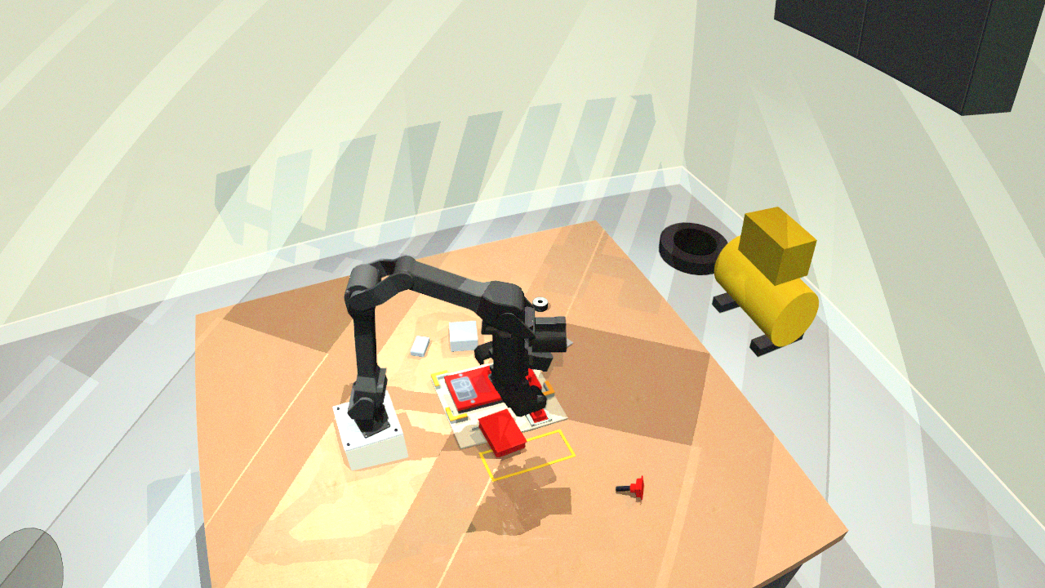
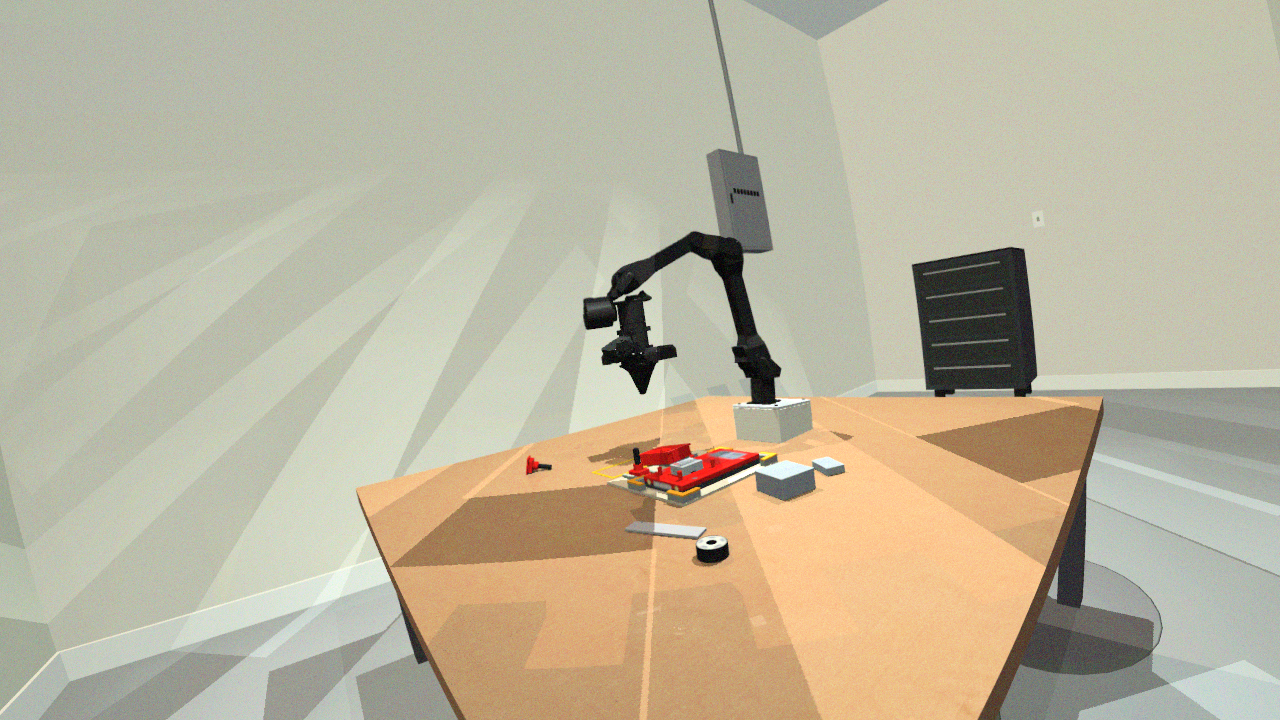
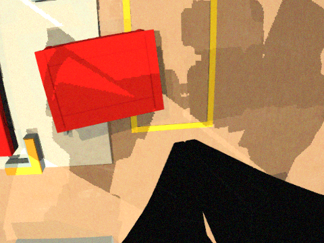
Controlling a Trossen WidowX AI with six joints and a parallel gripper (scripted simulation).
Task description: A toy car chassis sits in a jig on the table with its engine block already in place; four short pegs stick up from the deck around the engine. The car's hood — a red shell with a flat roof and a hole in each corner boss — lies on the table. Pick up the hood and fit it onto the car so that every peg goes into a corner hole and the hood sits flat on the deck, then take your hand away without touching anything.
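Now: gripper tip 130 mm above the red hood, 40 mm to the right of it and 10 mm short of it. Also, from my gripper tip: grey flat bar 290 mm ahead, 270 mm to the left, 150 mm below; then white jig 160 mm to the left, 140 mm below, 70 mm ahead; then grey engine block 180 mm to the left, 130 mm below, 110 mm ahead.
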